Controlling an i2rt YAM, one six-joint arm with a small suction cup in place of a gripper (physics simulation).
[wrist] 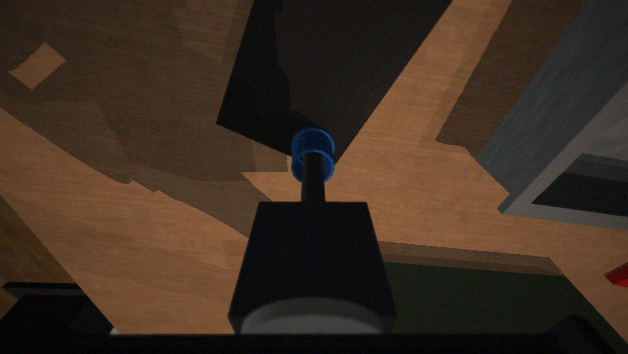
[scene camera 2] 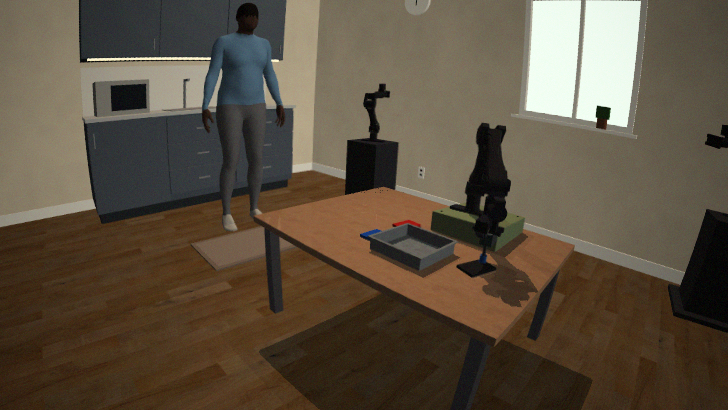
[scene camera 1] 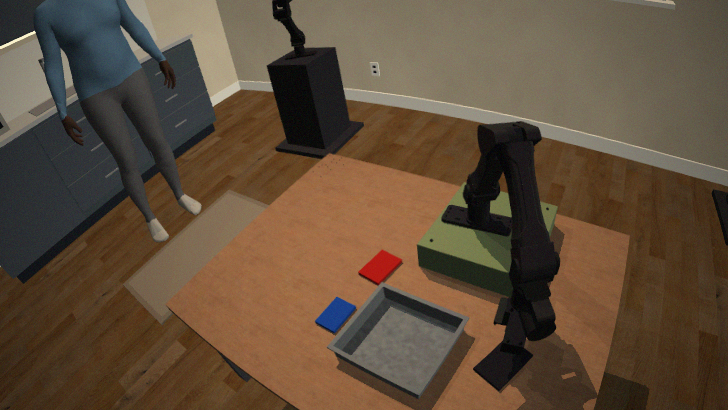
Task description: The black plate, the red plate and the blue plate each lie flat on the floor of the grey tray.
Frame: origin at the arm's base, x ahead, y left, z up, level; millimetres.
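Where they show: end effector, tool point: (wrist: 313,139) (scene camera 2: 481,264); arm's base, origin of the base link: (scene camera 2: 471,212) (scene camera 1: 478,221).
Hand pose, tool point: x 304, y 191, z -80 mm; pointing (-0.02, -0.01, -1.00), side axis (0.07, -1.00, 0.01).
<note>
Each offset is from my tool point to the top centre of the thing. Level surfaces: height alone.
The black plate @[dx +50, dy +0, dz +11 mm] (scene camera 1: 501,367) (scene camera 2: 474,268) (wrist: 350,65) lies flat on the table, beside the grey tray @[dx +84, dy -249, dz +51 mm] (scene camera 1: 374,373) (scene camera 2: 392,254) (wrist: 537,190) on the green base's side. My gripper, a blue suction cup (scene camera 2: 482,258) (wrist: 313,142), is down on the plate's top near one edge and appears shut on it; the plate shows no clear gap from the table. In scene camera 1 the wrist hides the cup. The red plate @[dx -117, dy -410, dz +12 mm] (scene camera 1: 380,266) (scene camera 2: 406,223) (wrist: 619,278) and the blue plate @[dx +72, dy -438, dz +12 mm] (scene camera 1: 335,314) (scene camera 2: 370,234) lie flat on the table outside the tray. The tray floor is bare.
The arm stands on a green base block (scene camera 1: 463,259) (scene camera 2: 453,227) (wrist: 465,295) behind the tray. The wooden table @[dz +1 mm] (scene camera 1: 285,239) (scene camera 2: 326,224) carries all of it. A person (scene camera 1: 101,50) (scene camera 2: 243,71) stands beyond the table, near the kitchen cabinets.
</note>
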